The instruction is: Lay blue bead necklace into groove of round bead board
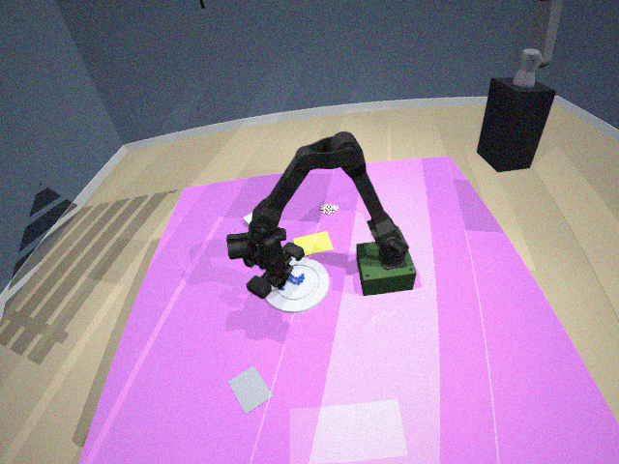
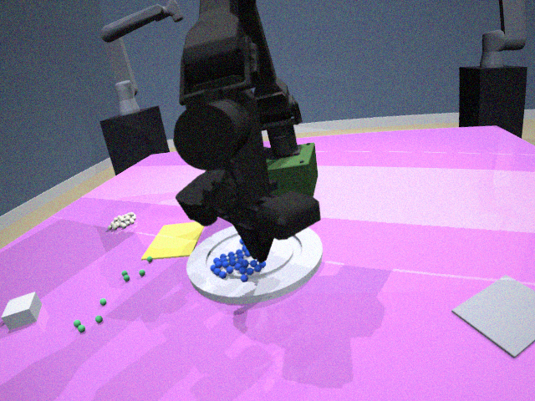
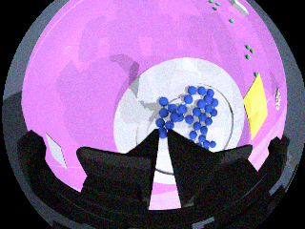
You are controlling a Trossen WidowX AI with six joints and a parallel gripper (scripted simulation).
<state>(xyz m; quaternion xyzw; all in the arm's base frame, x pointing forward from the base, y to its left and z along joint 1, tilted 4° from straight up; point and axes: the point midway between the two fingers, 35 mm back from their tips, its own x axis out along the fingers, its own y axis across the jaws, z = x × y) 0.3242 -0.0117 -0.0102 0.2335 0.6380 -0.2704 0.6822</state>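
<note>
Now: the round white bead board 4 cm behind my gripper tip, 2 cm to the right of it and 2 cm below it. Also, from my gripper tip: yellow sheet: 11 cm behind, 18 cm to the right, 2 cm below; grey tile: 10 cm ahead, 29 cm to the left, 2 cm below; cube: 11 cm ahead, 35 cm to the right, 1 cm below.
</note>
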